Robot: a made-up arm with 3 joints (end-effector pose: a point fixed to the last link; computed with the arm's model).
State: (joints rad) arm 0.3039 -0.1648 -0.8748
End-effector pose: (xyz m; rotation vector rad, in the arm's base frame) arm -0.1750 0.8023 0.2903 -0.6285 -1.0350 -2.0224
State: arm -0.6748 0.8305 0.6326
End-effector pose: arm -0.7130 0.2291 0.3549 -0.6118 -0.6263 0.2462
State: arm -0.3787 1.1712 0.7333
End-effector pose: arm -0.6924 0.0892 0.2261 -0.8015 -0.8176 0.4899
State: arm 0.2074 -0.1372 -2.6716
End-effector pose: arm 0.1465 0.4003 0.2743 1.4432 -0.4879 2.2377
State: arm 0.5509 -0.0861 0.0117
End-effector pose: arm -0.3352 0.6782 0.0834 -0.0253 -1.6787 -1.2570
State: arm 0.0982 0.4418 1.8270
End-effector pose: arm -0.3425 0.0631 0.1369 0.3411 -0.9920 0.7150
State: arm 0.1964 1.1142 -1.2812
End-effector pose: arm -0.0464 0.2358 -0.3072 1.7589 1.9336 1.5566
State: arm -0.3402 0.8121 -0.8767
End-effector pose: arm -0.4684 0.4521 -0.1669 -1.6897 -1.4492 -0.9298
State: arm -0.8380 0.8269 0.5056
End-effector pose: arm -0.7264 0.2605 0.4256 -0.6853 -0.5276 0.2365
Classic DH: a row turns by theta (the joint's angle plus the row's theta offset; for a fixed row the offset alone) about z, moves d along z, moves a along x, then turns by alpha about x. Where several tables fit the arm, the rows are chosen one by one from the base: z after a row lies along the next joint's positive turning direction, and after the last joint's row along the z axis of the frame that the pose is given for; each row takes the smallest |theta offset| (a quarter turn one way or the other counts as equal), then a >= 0, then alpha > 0; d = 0 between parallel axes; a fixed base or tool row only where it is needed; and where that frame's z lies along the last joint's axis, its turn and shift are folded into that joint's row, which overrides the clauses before.
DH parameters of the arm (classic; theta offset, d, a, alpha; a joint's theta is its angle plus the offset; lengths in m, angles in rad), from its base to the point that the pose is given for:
base (fixed): 0 0.3649 -0.147 1.5708
joint 1: 1.5483 -0.0887 -0.0025 -1.7537
joint 2: 1.505 0.1234 0.3362 1.5482
joint 3: -0.7813 -0.3147 -0.0856 -1.2727
tool (fixed): -1.8177 0.333 0 0

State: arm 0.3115 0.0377 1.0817
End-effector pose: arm -0.4293 0.3246 0.0503 0.2780 -1.5658 -0.0891
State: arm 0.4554 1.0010 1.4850
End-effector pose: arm -0.3649 0.0073 0.0593 -0.4659 -1.2205 0.6396
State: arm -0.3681 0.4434 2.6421
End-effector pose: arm -0.1861 0.0525 0.1420 1.0648 -0.1792 1.0754
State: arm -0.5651 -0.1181 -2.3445
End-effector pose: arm 0.0122 0.5029 0.1019 2.3074 -0.0465 1.7457
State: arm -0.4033 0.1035 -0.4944
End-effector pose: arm -0.4105 0.7390 0.2139 -1.0676 -0.8854 -1.1797
